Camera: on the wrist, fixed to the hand. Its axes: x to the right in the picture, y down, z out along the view.
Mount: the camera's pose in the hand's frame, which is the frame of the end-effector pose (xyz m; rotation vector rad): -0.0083 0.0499 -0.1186 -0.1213 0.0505 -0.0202
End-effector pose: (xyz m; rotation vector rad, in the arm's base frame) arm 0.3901 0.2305 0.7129 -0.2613 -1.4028 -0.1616
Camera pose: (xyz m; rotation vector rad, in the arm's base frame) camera 0.5147 0.2454 0.6832 -0.3413 -1.3477 -0.2688
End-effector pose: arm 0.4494 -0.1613 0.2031 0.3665 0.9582 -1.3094
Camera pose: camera 0.4502 -0.0577 0.1263 0.2981 1.0809 -1.2586
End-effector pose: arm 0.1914 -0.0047 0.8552 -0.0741 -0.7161 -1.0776
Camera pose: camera 0.2892 -0.0198 0.7725 -0.1433 -0.6069 -1.1380
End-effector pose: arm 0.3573 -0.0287 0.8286 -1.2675 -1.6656 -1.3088
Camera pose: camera 0.3995 -0.1432 0.8702 -1.2791 -1.5884 -1.4612
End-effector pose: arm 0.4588 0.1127 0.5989 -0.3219 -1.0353 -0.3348
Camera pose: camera 0.5681 0.1098 0.5305 -0.4103 -0.9712 -0.4229
